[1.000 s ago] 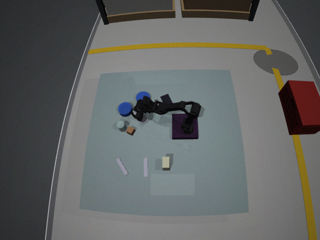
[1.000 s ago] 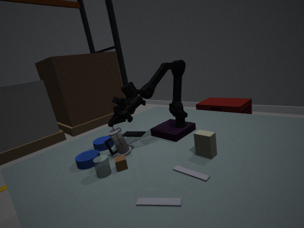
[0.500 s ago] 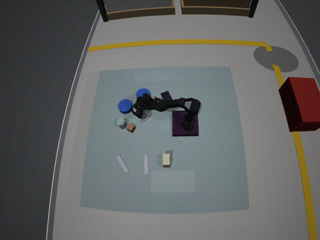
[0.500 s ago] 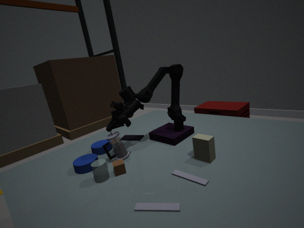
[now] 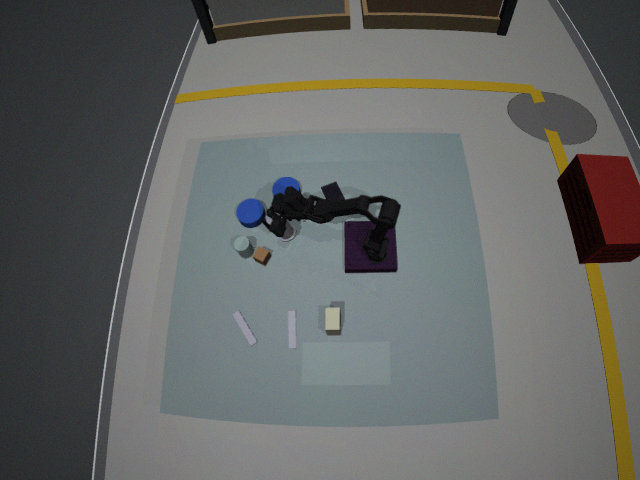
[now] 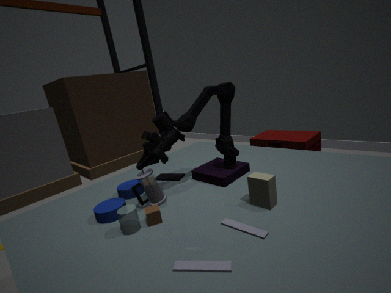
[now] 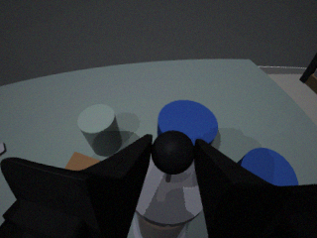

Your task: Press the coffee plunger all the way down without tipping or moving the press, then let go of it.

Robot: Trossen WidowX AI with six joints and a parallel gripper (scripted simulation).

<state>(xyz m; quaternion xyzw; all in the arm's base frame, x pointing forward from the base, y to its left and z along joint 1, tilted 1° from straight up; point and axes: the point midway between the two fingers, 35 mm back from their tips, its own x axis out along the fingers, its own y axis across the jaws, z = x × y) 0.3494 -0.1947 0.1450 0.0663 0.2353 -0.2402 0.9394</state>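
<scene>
Right now my gripper tip is 1 cm past the coffee press, 1 cm to the right of it and 9 cm above it. From my gripper tip the other things lie so: brown cube: 7 cm ahead, 11 cm to the left, 15 cm below.
</scene>
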